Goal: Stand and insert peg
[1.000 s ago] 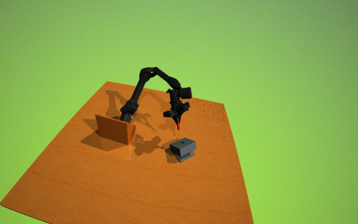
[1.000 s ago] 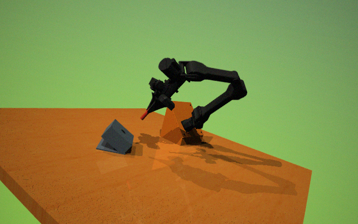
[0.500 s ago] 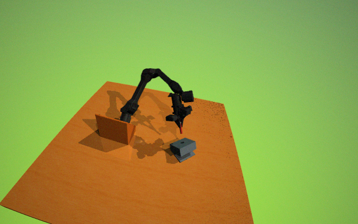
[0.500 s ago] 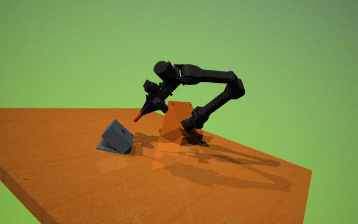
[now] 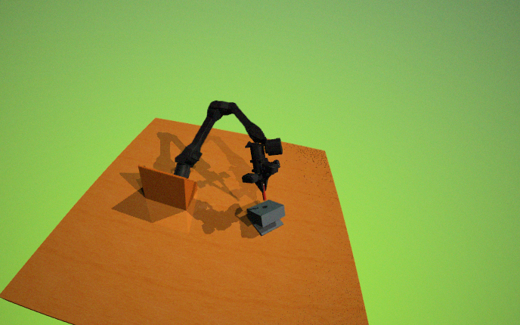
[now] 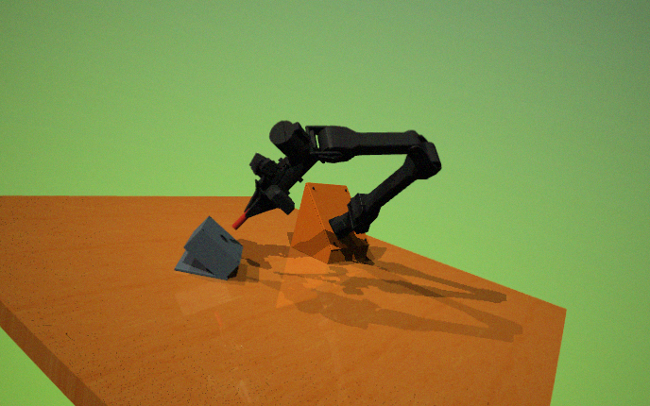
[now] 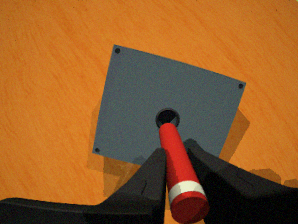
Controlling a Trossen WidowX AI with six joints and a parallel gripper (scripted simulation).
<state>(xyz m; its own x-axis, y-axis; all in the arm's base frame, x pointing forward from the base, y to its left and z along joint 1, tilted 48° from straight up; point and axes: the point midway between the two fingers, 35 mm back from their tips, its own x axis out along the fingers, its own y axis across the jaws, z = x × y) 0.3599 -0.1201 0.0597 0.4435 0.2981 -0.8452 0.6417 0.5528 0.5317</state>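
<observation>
My gripper tip is now 30 mm short of the grey sloped panel, 40 mm to the left of it and 90 mm above it. From my gripper tip the other things lie so: red peg: 10 mm behind, 10 mm to the left, 10 mm above.
</observation>
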